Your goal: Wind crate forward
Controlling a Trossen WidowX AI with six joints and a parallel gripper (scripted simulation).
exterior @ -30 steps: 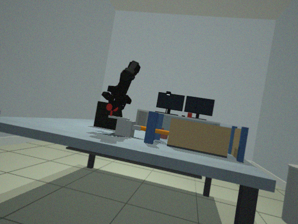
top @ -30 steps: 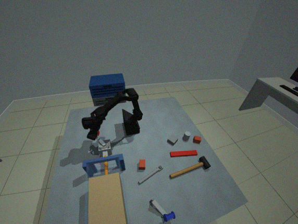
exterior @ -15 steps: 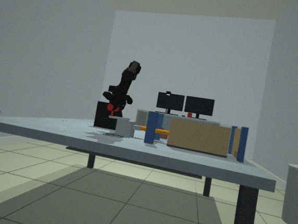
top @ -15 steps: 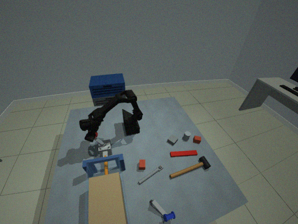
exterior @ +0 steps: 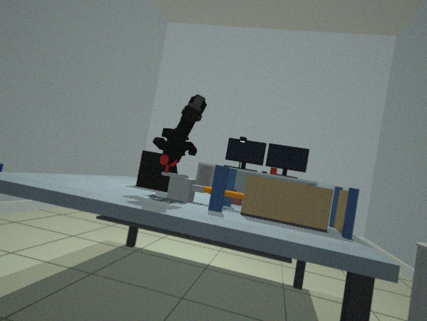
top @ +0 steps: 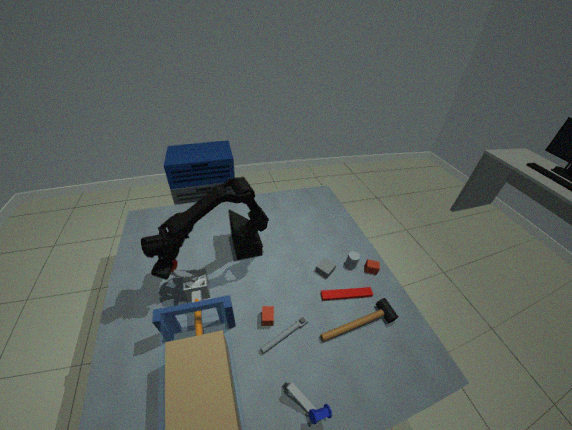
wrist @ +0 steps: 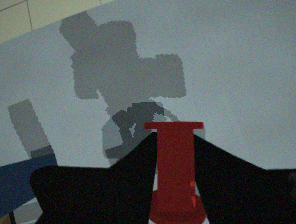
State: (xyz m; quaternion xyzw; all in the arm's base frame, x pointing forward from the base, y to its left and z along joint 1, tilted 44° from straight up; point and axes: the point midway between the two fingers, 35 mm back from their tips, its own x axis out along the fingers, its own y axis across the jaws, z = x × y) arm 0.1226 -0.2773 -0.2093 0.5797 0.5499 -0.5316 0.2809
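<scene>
Now: gripper tip 2 cm short of the red-knobbed winch handle, 5 cm to the right of it and 3 cm above it. From my gripper tip the other things lie so: grey winch (4 cm ahead, 10 cm to the left, 10 cm below); then clear-panelled cubby (46 cm ahead, 9 cm to the left, 2 cm below); then red knob (1 cm ahead, 2 cm to the left).
</scene>
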